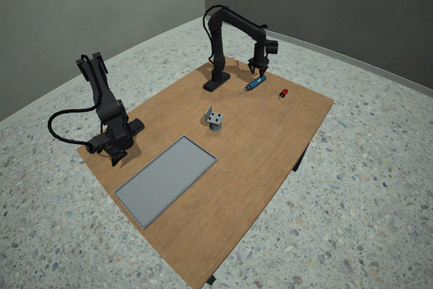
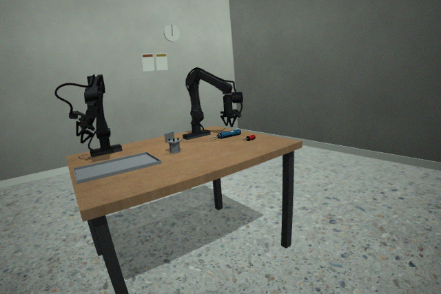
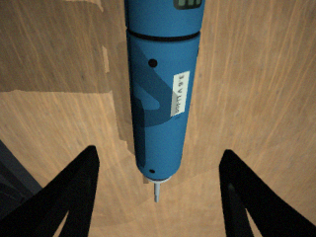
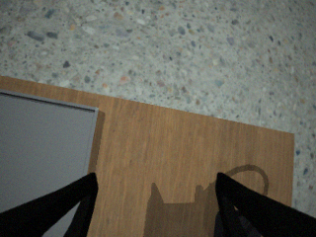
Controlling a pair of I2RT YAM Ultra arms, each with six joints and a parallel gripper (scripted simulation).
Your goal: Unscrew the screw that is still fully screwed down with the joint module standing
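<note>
The grey L-shaped bracket lies 6 cm ahead of my right hand, 51 cm to the left of it and 8 cm below it. The rest, counted from my right hand: joint module 6 cm ahead, 51 cm to the left, 13 cm below; then flat grey tray 13 cm ahead, 16 cm to the left, 15 cm below; then screw 4 cm ahead, 51 cm to the left, 9 cm below.
</note>
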